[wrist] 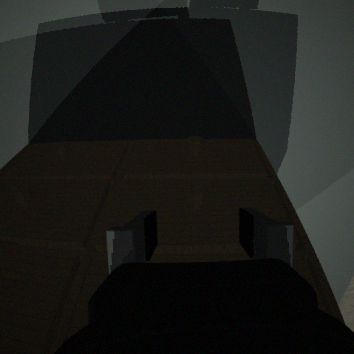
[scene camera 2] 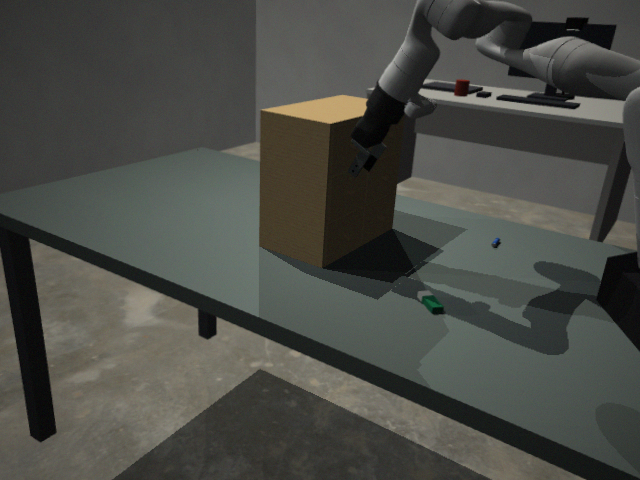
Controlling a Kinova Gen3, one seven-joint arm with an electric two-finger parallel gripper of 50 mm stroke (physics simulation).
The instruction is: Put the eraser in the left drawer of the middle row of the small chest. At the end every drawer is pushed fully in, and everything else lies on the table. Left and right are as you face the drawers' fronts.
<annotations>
my gripper: wrist; scene camera 2
same spot on my gripper: (scene camera 2: 365, 158) = (wrist: 270, 218)
</annotations>
